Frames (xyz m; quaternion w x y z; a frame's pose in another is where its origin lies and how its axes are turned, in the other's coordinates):
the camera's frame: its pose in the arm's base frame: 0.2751 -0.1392 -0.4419 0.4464 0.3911 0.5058 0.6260
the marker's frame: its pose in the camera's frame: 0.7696 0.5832 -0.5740 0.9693 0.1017 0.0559 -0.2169
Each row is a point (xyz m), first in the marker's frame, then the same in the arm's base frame.
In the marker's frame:
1: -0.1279 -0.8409 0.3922
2: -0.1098 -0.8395 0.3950
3: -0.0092 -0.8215 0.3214
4: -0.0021 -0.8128 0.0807
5: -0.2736 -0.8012 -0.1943
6: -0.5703 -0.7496 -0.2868
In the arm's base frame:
1: -0.0861 0.0902 -0.6802
2: -0.0898 0.1071 -0.6861
3: -0.1949 0.1734 -0.7066
4: -0.4229 0.0967 -0.6924
5: -0.5878 -0.2286 -0.5640
6: -0.5781 -0.4948 -0.3959

